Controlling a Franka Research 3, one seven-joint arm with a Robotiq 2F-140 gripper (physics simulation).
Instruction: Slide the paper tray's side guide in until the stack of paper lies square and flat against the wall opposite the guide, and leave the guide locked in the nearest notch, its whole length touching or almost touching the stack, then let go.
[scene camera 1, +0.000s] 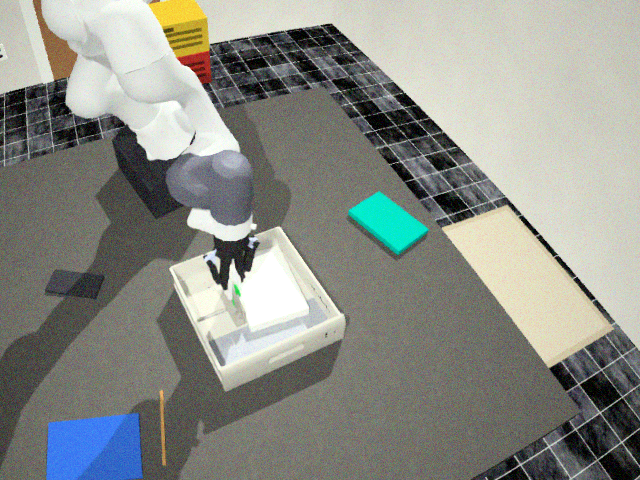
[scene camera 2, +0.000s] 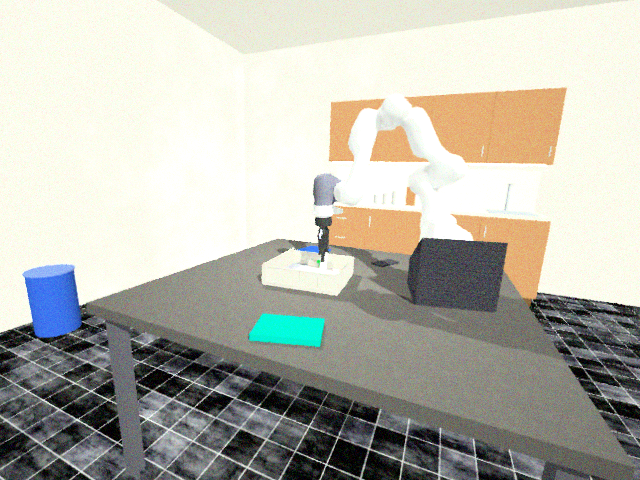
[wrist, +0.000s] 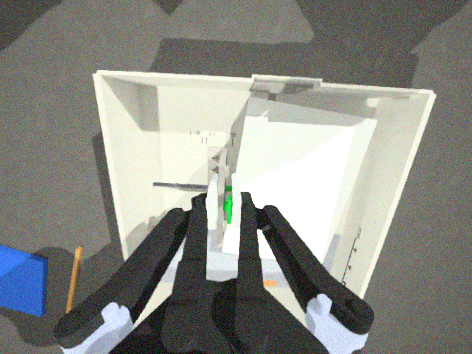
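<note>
The cream paper tray (scene camera 1: 248, 374) (scene camera 2: 299, 281) (wrist: 112, 165) stands on the table. The white stack of paper (scene camera 1: 273, 294) (wrist: 295, 185) lies skewed in it. In the wrist view its upper right corner is near the right wall, with a gap lower down. The side guide (scene camera 1: 236, 312) (wrist: 222, 160), with a green latch (scene camera 1: 236, 290) (scene camera 2: 318, 261) (wrist: 229, 207), is left of the stack, close at the lower end and wider apart above. My gripper (scene camera 1: 234, 283) (scene camera 2: 322, 259) (wrist: 225, 184) is narrowly open, its fingertips either side of the guide and latch. The notch engagement is hidden.
A teal block (scene camera 1: 387, 222) (scene camera 2: 287, 329) lies beyond the tray's right side in scene camera 1. A blue pad (scene camera 1: 93, 444) (wrist: 22, 280), an orange stick (scene camera 1: 162, 428) (wrist: 74, 277) and a dark flat plate (scene camera 1: 74, 284) (scene camera 2: 384, 262) lie on the table.
</note>
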